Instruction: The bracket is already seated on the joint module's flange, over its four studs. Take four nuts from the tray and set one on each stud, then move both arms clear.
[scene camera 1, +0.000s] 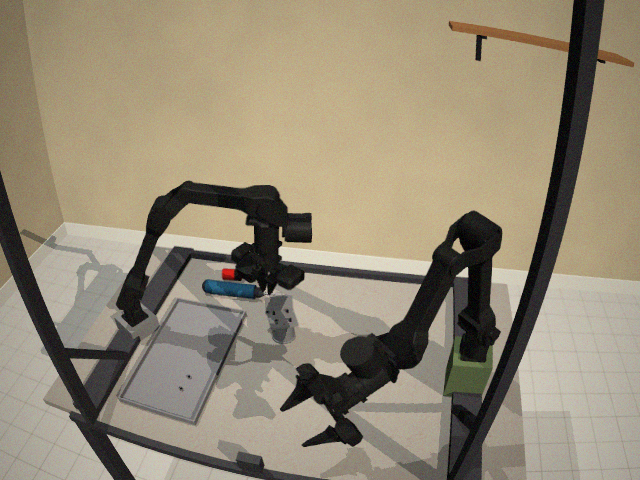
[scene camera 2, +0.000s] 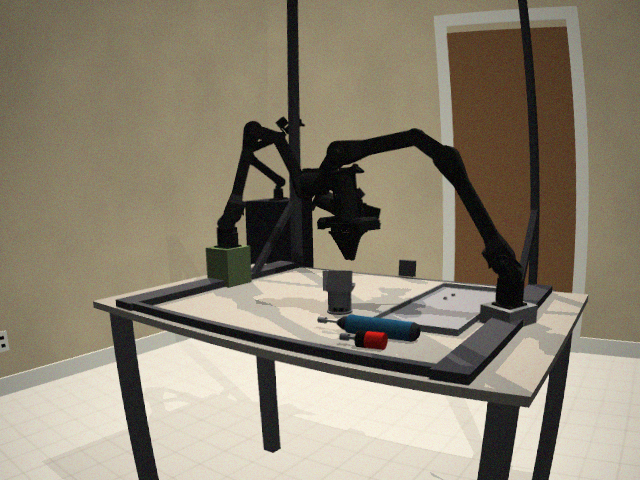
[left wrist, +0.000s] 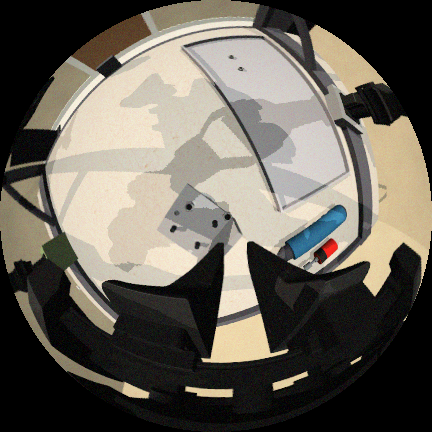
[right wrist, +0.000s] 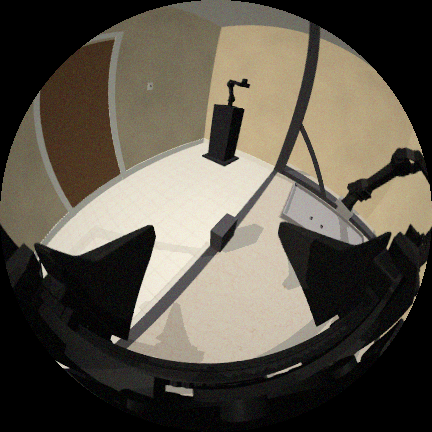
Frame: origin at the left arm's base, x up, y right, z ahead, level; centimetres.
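Seen in the pictures: left gripper, fingertip midpoint: (scene camera 1: 266, 292) (scene camera 2: 349, 260) (left wrist: 234, 247); right gripper, fingertip midpoint: (scene camera 1: 291, 428) (right wrist: 217, 230); left arm's base at its link origin: (scene camera 1: 134, 316) (scene camera 2: 509, 304) (left wrist: 349, 108) (right wrist: 346, 204); right arm's base at its link origin: (scene camera 1: 473, 352) (scene camera 2: 227, 246).
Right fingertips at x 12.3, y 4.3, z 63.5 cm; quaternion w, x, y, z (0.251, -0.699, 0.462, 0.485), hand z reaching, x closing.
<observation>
Offsets run from my right fingertips to a thing's top centre. "pt": to the spot under its first point.
The grey bracket (scene camera 1: 279, 304) (scene camera 2: 337, 280) (left wrist: 199, 220) sits on the round joint module @[dx -9.1, dy -30.9, dz -30.4 cm] (scene camera 1: 283, 335) (scene camera 2: 339, 303). Dark stud ends and holes show in its plate; whether nuts surround them is too small to tell. Two small nuts, one @[dx -15.6, dy -2.6, dz -37.3 cm] (scene camera 1: 189, 376) @[dx -15.6, dy +1.6, dz -35.7 cm] (scene camera 2: 453, 295) (left wrist: 231, 57) and another (scene camera 1: 180, 388) (scene camera 2: 445, 298) (left wrist: 241, 69), lie in the tray @[dx -14.9, dy -6.9, dz -44.2 cm] (scene camera 1: 178, 320) (scene camera 2: 470, 304) (left wrist: 310, 165). My left gripper (scene camera 1: 267, 292) (scene camera 2: 350, 258) (left wrist: 234, 247) points down just above the bracket, its fingers narrowly apart and empty. My right gripper (scene camera 1: 293, 427) (right wrist: 217, 230) is wide open and empty, away from the bracket.
A blue tool @[pt dx -13.3, dy -32.9, dz -52.3 cm] (scene camera 1: 230, 289) (scene camera 2: 382, 327) (left wrist: 317, 232) and a red-handled tool @[dx -13.1, dy -40.6, dz -57.1 cm] (scene camera 1: 227, 274) (scene camera 2: 375, 339) (left wrist: 328, 250) lie near the left gripper, beyond the tray's end. A dark frame rail (scene camera 1: 361, 273) (scene camera 2: 284, 345) borders the table. A small dark block @[dx -10.8, dy +6.7, dz -6.6 cm] (scene camera 1: 250, 460) (right wrist: 223, 232) stands on the opposite rail.
</observation>
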